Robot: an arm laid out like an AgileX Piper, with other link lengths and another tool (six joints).
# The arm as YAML. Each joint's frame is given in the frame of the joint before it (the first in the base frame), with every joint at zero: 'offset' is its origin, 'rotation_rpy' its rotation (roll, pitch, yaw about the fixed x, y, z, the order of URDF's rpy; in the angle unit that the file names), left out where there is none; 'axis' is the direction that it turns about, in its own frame. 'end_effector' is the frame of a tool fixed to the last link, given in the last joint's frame.
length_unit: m
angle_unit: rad
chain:
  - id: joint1
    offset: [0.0, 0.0, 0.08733]
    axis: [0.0, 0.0, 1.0]
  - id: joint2
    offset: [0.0, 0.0, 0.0]
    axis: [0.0, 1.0, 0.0]
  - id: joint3
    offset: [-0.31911, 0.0, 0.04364]
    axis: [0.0, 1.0, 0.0]
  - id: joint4
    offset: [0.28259, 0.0, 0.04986]
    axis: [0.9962, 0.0, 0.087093]
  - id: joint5
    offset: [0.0, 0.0, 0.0]
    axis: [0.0, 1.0, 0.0]
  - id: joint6
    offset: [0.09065, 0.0, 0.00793]
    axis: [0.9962, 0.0, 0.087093]
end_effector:
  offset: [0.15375, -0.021, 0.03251]
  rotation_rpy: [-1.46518, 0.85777, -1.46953]
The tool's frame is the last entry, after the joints.
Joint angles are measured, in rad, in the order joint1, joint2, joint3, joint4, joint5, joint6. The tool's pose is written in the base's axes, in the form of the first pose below.
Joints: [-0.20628 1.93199 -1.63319 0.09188 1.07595 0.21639]
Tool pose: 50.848, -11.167, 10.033, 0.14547, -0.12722, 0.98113, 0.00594
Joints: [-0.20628 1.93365 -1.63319 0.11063 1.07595 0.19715]
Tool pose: 50.980, -10.763, 9.957, 0.14755, -0.13339, 0.97993, 0.01303
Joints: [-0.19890 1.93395 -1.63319 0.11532 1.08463 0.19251]
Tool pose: 50.894, -10.232, 9.875, 0.14410, -0.13873, 0.97964, 0.01692
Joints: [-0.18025 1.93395 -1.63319 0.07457 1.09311 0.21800]
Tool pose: 50.664, -10.115, 9.805, 0.13382, -0.14251, 0.98070, 0.00349
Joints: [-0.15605 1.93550 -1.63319 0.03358 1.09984 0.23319]
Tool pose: 50.576, -9.741, 9.715, 0.12403, -0.15385, 0.98022, -0.01089
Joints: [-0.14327 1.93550 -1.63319 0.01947 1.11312 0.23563]
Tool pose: 50.343, -9.349, 9.642, 0.11583, -0.16136, 0.97997, -0.01425
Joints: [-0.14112 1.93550 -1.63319 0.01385 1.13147 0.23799]
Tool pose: 49.911, -9.299, 9.523, 0.10640, -0.16228, 0.98090, -0.01374
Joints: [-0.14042 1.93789 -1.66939 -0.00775 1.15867 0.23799]
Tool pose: 50.191, -9.781, 10.547, 0.10641, -0.16587, 0.98008, -0.02449
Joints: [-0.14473 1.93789 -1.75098 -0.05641 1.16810 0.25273]
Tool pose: 51.767, -11.341, 13.593, 0.13378, -0.16192, 0.97603, -0.05710
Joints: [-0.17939 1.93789 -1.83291 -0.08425 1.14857 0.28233]
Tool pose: 53.350, -14.136, 17.023, 0.17746, -0.13212, 0.97146, -0.08552
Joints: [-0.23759 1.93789 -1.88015 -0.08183 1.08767 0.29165]
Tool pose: 54.574, -17.631, 19.650, 0.22567, -0.09889, 0.96339, -0.10572
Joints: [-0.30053 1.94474 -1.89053 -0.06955 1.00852 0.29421]
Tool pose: 55.231, -21.265, 20.746, 0.26190, -0.06711, 0.95517, -0.12066
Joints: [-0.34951 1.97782 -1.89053 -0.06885 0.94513 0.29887]
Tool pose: 55.661, -24.426, 19.714, 0.27293, -0.04303, 0.95209, -0.13110
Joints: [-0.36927 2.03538 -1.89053 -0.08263 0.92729 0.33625]
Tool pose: 55.821, -26.082, 16.469, 0.25460, -0.01922, 0.95843, -0.12733
